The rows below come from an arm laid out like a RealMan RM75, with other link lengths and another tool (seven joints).
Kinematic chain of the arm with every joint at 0, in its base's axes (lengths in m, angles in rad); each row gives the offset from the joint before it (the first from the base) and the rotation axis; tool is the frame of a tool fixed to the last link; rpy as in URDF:
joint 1: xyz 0 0 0.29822 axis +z
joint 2: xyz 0 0 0 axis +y
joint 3: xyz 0 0 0.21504 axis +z
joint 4: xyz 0 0 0 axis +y
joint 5: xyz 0 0 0.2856 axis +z
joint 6: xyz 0 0 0 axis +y
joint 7: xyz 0 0 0.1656 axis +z
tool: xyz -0.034 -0.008 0.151 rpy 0 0.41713 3.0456
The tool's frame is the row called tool.
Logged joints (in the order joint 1, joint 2, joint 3, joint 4, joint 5, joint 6, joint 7), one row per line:
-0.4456 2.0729 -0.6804 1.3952 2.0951 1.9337 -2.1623
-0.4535 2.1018 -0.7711 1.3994 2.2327 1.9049 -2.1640
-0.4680 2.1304 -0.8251 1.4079 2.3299 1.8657 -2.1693
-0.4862 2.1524 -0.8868 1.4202 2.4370 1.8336 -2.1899
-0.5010 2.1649 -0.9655 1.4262 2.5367 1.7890 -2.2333
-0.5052 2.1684 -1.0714 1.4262 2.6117 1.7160 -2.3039
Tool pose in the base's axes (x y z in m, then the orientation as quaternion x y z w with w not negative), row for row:
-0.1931 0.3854 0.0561 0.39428 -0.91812 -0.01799 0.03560
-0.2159 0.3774 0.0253 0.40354 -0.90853 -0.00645 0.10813
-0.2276 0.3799 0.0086 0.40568 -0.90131 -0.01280 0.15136
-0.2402 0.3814 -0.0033 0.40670 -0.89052 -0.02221 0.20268
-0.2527 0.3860 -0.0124 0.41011 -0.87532 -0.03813 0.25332
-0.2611 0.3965 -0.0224 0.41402 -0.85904 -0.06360 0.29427
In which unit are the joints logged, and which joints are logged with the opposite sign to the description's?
The joints are logged in radians. Opposite sign: joint 2, joint 3.
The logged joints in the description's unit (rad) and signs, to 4 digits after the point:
-0.4456 -2.0729 0.6804 1.3952 2.0951 1.9337 -2.1623
-0.4535 -2.1018 0.7711 1.3994 2.2327 1.9049 -2.1640
-0.4680 -2.1304 0.8251 1.4079 2.3299 1.8657 -2.1693
-0.4862 -2.1524 0.8868 1.4202 2.4370 1.8336 -2.1899
-0.5010 -2.1649 0.9655 1.4262 2.5367 1.7890 -2.2333
-0.5052 -2.1684 1.0714 1.4262 2.6117 1.7160 -2.3039

